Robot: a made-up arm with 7 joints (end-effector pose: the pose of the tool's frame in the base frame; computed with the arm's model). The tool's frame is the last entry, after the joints. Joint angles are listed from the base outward.
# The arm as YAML. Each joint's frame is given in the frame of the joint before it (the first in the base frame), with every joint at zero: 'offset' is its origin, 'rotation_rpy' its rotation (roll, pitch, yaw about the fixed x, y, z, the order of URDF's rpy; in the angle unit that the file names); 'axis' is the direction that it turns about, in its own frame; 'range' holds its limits. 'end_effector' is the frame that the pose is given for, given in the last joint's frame.
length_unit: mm
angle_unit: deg
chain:
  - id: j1
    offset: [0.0, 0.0, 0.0]
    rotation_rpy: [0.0, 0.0, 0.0]
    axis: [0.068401, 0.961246, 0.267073]
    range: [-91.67, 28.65]
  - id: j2
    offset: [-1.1, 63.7, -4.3]
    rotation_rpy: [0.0, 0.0, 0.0]
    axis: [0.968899, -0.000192, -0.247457]
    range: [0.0, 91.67]
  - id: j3
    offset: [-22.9, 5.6, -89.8]
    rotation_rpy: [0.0, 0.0, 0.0]
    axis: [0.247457, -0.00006, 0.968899]
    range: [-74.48, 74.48]
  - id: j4
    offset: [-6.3, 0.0, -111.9]
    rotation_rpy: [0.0, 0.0, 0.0]
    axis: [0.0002, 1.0, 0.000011]
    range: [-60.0, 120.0]
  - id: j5
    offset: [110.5, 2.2, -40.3]
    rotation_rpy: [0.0, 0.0, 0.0]
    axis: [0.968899, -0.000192, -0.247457]
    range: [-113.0, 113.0]
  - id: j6
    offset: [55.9, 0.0, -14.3]
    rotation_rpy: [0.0, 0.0, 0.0]
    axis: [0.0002, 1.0, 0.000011]
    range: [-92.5, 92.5]
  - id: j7
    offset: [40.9, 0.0, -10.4]
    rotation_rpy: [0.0, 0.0, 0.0]
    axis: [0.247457, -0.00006, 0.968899]
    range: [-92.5, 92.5]
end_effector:
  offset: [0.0, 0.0, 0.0]
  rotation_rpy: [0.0, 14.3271, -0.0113]
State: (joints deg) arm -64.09 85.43 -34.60 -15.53 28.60 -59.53 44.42
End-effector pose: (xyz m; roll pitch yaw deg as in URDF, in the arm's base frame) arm 0.2523 0.1159 0.0387 117.88 -18.04 -106.86
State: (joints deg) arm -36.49 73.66 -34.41 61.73 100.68 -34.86 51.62
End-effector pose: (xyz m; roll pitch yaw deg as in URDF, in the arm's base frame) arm 0.2072 0.3937 -0.1418 140.32 42.91 -20.49
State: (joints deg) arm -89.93 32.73 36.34 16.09 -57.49 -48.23 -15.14
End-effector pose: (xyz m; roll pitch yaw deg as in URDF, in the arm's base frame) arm 0.2699 0.2296 0.1689 -152.45 -42.29 130.27
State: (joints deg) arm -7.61 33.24 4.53 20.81 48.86 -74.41 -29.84
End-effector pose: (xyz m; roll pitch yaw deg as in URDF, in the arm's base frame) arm 0.1809 0.1895 -0.2456 64.46 28.52 -72.24
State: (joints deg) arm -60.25 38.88 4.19 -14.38 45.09 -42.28 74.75
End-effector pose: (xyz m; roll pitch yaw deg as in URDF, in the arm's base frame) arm 0.2694 0.0828 0.0793 -148.55 -42.67 175.47
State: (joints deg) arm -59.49 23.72 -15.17 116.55 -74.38 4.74 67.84
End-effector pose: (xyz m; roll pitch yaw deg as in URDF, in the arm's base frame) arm 0.2407 0.2107 -0.2978 57.93 22.83 137.10
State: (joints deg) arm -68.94 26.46 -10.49 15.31 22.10 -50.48 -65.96
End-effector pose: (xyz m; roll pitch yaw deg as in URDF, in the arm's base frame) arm 0.3430 0.0279 0.0346 98.71 22.23 -76.87
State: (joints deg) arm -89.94 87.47 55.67 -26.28 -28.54 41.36 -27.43
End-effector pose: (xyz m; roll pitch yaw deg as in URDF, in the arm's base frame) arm -0.0533 0.2075 0.2199 123.21 -76.53 -82.82
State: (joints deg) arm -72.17 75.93 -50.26 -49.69 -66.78 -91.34 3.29
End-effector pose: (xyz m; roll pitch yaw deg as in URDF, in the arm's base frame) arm 0.1631 0.0600 0.0558 103.39 -67.56 178.30
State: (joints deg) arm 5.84 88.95 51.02 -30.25 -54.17 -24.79 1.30
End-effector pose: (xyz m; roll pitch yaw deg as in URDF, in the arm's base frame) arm 0.1635 0.1668 0.1215 66.03 -40.84 -56.98
